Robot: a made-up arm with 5 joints. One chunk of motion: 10 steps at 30 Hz.
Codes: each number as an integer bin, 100 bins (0 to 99) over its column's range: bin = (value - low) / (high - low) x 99, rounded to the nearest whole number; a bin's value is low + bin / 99 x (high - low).
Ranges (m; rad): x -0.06..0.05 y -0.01..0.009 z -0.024..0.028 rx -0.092..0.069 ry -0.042..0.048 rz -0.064..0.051
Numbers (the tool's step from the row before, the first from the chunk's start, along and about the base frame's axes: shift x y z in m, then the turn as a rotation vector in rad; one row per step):
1: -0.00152 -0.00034 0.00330 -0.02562 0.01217 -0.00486
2: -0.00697 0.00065 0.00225 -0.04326 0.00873 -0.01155
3: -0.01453 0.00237 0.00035 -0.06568 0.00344 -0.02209
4: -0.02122 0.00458 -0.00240 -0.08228 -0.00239 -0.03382
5: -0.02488 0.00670 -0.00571 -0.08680 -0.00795 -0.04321
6: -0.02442 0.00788 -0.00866 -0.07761 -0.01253 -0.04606
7: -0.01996 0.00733 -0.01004 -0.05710 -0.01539 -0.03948
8: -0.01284 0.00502 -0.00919 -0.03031 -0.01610 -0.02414
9: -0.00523 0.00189 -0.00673 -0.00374 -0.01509 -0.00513
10: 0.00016 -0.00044 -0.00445 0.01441 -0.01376 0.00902
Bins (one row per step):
1: 53 50 52 41 60 51
2: 48 55 50 30 56 45
3: 41 64 46 16 50 36
4: 35 76 41 6 44 26
5: 32 87 35 3 37 18
6: 32 93 29 9 32 15
7: 36 90 27 21 29 21
8: 42 78 28 38 28 34
9: 49 62 33 54 30 51
10: 54 50 37 65 31 63

